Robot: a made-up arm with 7 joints. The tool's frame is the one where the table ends. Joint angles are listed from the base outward.
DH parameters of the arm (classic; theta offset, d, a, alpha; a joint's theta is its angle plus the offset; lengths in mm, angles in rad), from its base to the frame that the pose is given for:
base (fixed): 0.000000 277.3 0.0 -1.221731
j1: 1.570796 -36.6 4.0 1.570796
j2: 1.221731 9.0 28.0 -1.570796
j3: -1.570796 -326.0 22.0 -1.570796
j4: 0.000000 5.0 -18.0 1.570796
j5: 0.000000 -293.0 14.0 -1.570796
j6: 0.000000 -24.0 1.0 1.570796
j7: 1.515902 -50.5 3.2 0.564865
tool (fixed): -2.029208 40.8 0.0 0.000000
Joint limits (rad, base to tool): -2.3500..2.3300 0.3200..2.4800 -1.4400..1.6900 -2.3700..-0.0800 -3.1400..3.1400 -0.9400..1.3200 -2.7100..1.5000
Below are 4 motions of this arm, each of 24 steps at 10 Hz.
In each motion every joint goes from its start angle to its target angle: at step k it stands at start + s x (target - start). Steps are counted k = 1, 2, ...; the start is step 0. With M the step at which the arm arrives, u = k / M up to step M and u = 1 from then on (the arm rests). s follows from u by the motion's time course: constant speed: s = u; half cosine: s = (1 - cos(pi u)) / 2; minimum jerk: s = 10 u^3 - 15 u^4 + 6 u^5.
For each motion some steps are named. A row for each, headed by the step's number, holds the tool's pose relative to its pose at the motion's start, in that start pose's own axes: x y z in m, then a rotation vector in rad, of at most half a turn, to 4 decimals.
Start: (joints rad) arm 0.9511 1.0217 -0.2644 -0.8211 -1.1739 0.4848 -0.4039
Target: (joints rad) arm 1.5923 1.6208 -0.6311 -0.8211 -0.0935 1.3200 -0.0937
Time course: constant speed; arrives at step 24
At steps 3, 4, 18, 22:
3: 0.0043 -0.0464 -0.0017 -0.1319 0.0028 -0.0521
4: 0.0047 -0.0618 -0.0025 -0.1755 0.0068 -0.0713
18: -0.0414 -0.2565 -0.0262 -0.7327 0.2461 -0.4126
22: -0.0700 -0.3001 -0.0383 -0.8598 0.3816 -0.5229

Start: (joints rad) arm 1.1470 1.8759 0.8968 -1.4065 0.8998 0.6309 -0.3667
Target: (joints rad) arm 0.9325 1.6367 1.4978 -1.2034 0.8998 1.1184 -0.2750
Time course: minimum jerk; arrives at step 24
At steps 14, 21, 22, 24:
14: -0.1668 0.0655 0.0160 -0.2176 0.0698 0.5710
21: -0.2628 0.0565 0.0180 -0.3741 0.0414 0.8512
22: -0.2660 0.0556 0.0179 -0.3797 0.0396 0.8602
24: -0.2674 0.0553 0.0179 -0.3823 0.0388 0.8644

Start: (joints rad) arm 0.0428 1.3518 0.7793 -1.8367 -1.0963 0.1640 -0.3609
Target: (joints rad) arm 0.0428 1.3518 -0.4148 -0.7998 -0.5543 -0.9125 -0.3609
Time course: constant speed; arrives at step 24
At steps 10, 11, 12, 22, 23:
10: 0.0923 -0.0785 0.1676 -0.0215 -0.9183 0.0671
11: 0.0942 -0.0875 0.1858 -0.0302 -1.0025 0.0751
12: 0.0948 -0.0967 0.2037 -0.0403 -1.0851 0.0830
22: 0.0370 -0.1969 0.3482 -0.2165 -1.8029 0.1388
23: 0.0263 -0.2073 0.3573 -0.2407 -1.8625 0.1404

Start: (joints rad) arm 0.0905 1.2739 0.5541 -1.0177 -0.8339 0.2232 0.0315
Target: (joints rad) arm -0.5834 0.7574 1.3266 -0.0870 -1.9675 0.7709 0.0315
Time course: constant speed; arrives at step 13
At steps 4, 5, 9, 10, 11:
4: 0.0117 -0.0854 -0.0226 -0.3355 0.3344 -0.0698
5: 0.0235 -0.1091 -0.0156 -0.4264 0.3808 -0.1060
9: 0.1060 -0.1815 0.0644 -0.7492 0.4056 -0.3053
10: 0.1328 -0.1890 0.0962 -0.8090 0.3733 -0.3620
11: 0.1605 -0.1908 0.1318 -0.8571 0.3274 -0.4179

